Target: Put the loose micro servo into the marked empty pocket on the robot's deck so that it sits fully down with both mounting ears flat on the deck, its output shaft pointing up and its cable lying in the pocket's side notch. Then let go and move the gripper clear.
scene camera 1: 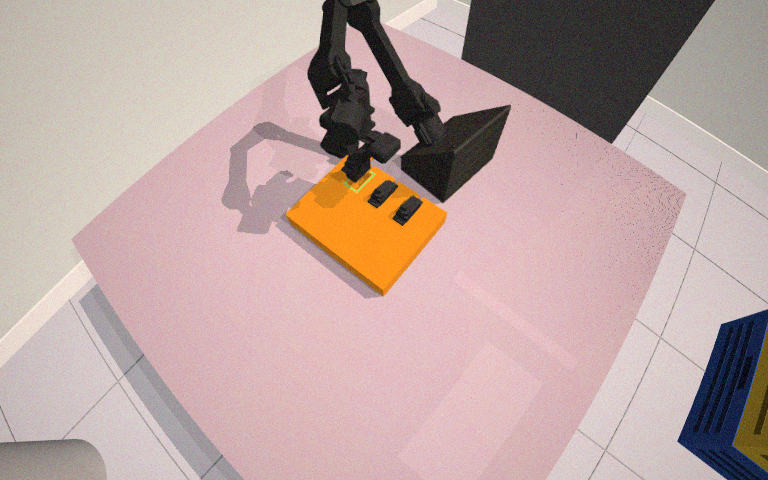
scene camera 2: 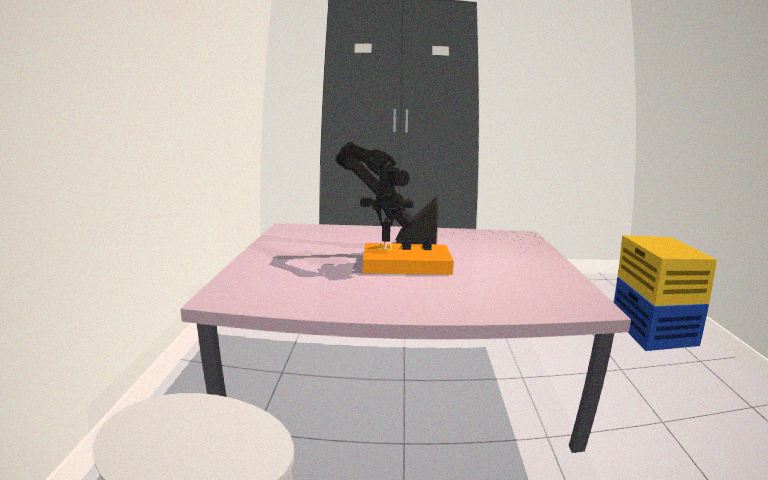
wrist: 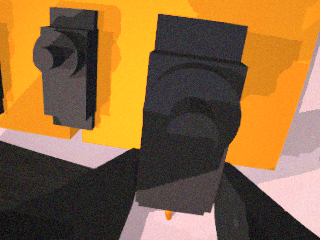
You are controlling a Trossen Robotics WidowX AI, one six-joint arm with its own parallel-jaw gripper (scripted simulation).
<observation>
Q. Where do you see an orange deck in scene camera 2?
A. At 382, 261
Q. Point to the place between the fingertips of my gripper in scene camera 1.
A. At 361, 156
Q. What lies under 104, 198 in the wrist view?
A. My gripper.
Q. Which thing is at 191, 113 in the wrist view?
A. A micro servo.
</observation>
